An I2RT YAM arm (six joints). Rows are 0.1 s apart.
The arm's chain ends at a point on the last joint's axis. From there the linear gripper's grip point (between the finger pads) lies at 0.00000 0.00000 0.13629 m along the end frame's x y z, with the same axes.
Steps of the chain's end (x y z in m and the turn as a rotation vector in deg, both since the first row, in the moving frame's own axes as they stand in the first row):
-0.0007 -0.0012 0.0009 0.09 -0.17 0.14
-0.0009 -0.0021 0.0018 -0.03 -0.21 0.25
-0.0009 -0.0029 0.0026 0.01 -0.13 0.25
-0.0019 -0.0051 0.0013 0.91 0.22 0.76
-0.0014 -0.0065 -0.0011 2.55 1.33 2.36
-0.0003 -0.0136 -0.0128 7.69 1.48 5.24
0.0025 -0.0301 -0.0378 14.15 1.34 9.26
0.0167 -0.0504 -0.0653 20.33 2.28 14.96
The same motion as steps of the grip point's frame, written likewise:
-0.0011 -0.0014 0.0009 0.09 -0.17 0.14
-0.0014 -0.0020 0.0018 -0.03 -0.21 0.25
-0.0012 -0.0029 0.0026 0.01 -0.13 0.25
-0.0014 -0.0073 0.0013 0.91 0.22 0.76
0.0019 -0.0125 -0.0013 2.55 1.33 2.36
0.0040 -0.0316 -0.0141 7.69 1.48 5.24
0.0083 -0.0630 -0.0420 14.15 1.34 9.26
0.0282 -0.0965 -0.0738 20.33 2.28 14.96

